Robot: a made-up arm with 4 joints.
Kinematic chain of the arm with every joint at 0, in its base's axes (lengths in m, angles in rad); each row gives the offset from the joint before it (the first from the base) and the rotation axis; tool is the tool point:
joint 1: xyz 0 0 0.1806 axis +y
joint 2: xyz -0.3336 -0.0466 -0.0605 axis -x
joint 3: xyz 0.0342 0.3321 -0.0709 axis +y
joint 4: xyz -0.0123 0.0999 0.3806 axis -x
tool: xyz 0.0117 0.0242 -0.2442
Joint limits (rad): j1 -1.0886..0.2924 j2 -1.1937..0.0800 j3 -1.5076..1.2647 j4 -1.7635..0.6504
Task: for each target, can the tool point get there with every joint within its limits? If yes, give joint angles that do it. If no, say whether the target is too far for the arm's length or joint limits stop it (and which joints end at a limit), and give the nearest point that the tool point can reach.
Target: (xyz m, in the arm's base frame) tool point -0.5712 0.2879 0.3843
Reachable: yes | joints -0.3684 -0.9393 -1.1536 -0.4775
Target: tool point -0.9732 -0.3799 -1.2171
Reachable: no: too far | nearest point -0.8574 0.1276 -0.1896 | short by 1.152 m
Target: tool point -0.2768 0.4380 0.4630
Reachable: yes | joints -0.3150 -0.5136 0.5703 -0.8121
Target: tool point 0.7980 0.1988 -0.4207
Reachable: no: joint limits stop it (at a limit: joint 1, joint 2, joint 3) | nearest point 0.0284 0.3278 -0.0204 | short by 0.877 m
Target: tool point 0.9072 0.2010 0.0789
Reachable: no: joint limits stop it (at a limit: joint 1, joint 3, joint 4) | nearest point 0.2374 0.4498 0.5163 | short by 0.838 m
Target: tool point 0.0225 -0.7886 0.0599
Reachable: no: joint limits stop it (at a limit: joint 1, joint 2, joint 4) | nearest point -0.3454 -0.0230 0.0737 | short by 0.849 m
